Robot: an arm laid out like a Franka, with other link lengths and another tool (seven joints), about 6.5 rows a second.
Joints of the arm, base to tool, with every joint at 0 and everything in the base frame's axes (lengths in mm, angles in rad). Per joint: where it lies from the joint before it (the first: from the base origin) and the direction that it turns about. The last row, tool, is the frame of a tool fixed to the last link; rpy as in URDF.
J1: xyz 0 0 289.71 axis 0 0 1
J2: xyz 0 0 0 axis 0 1 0
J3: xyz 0 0 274.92 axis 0 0 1
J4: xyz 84.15 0 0 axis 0 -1 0
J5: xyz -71.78 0 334.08 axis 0 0 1
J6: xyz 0 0 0 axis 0 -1 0
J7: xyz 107.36 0 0 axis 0 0 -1
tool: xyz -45 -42 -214.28 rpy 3.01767 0 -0.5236
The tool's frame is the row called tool.
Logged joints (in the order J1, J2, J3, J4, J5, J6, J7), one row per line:
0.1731, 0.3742, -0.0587, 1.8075, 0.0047, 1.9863, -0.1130
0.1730, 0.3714, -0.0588, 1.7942, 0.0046, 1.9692, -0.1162
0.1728, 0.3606, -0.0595, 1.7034, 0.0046, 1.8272, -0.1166
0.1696, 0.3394, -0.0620, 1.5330, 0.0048, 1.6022, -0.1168
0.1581, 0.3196, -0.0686, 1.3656, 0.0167, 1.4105, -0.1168
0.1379, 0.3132, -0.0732, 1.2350, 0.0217, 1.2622, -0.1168
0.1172, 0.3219, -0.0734, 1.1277, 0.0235, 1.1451, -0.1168
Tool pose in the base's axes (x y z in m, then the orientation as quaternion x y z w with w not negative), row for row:
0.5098, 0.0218, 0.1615, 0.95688, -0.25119, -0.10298, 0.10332
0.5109, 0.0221, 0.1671, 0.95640, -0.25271, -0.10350, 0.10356
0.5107, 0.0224, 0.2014, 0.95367, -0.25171, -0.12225, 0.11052
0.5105, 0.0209, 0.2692, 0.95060, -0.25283, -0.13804, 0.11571
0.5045, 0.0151, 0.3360, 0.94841, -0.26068, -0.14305, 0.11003
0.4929, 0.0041, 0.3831, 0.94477, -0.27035, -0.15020, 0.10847
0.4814, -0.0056, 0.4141, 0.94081, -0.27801, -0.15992, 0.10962
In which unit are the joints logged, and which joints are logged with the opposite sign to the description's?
The joints are logged in radians. Opposite sign: J4, J7.
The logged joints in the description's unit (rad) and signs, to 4 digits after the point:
0.1731, 0.3742, -0.0587, -1.8075, 0.0047, 1.9863, 0.1130
0.1730, 0.3714, -0.0588, -1.7942, 0.0046, 1.9692, 0.1162
0.1728, 0.3606, -0.0595, -1.7034, 0.0046, 1.8272, 0.1166
0.1696, 0.3394, -0.0620, -1.5330, 0.0048, 1.6022, 0.1168
0.1581, 0.3196, -0.0686, -1.3656, 0.0167, 1.4105, 0.1168
0.1379, 0.3132, -0.0732, -1.2350, 0.0217, 1.2622, 0.1168
0.1172, 0.3219, -0.0734, -1.1277, 0.0235, 1.1451, 0.1168

